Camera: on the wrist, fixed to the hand. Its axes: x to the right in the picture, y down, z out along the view.
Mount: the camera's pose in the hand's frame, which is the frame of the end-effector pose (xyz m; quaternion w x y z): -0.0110 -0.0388 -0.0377 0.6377 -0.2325 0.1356 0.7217
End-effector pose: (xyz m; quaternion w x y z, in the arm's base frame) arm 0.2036 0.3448 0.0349 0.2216 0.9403 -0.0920 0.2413
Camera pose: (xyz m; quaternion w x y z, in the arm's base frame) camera 0.1894 0.3972 0.0446 0.1983 0.4490 -0.7634 0.4199
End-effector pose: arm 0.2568 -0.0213 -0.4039 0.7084 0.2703 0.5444 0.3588
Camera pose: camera 0.2271 -0.0536 -0.4374 0.1818 0.3519 0.1647 0.9033
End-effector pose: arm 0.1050 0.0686 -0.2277 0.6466 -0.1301 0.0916 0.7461
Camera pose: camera 0.1476 0.0525 -0.2588 0.1688 0.2684 -0.0665 -0.9461
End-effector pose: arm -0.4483 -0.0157 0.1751 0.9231 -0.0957 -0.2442 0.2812
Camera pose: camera -0.4189 -0.0554 0.1504 0.3966 -0.4900 -0.0269 0.7758
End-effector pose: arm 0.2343 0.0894 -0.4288 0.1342 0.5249 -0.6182 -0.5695
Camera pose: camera 0.2869 0.0847 -0.4449 0.7025 -0.0654 -0.6224 -0.3389
